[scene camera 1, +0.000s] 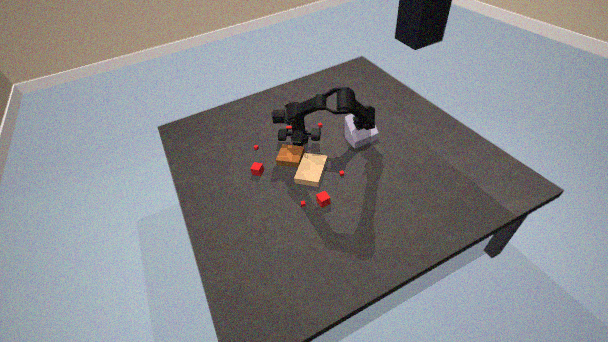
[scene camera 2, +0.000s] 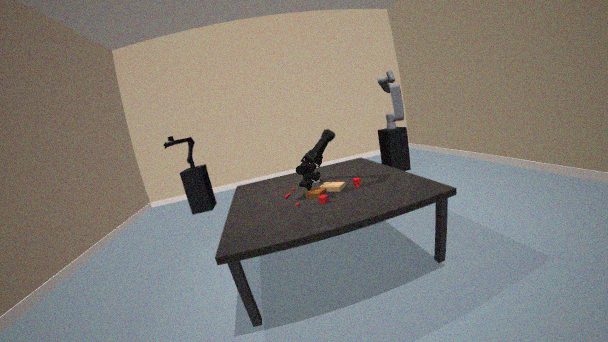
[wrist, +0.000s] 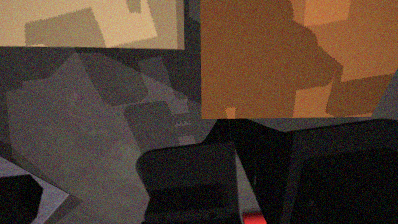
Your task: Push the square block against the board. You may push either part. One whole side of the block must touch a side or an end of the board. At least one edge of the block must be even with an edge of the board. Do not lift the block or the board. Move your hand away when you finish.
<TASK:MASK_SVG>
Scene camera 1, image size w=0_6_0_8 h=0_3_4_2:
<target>tan board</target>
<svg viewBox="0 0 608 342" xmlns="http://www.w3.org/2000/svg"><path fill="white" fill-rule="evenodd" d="M304 153L294 181L296 184L319 187L328 161L327 156Z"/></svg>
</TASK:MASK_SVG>
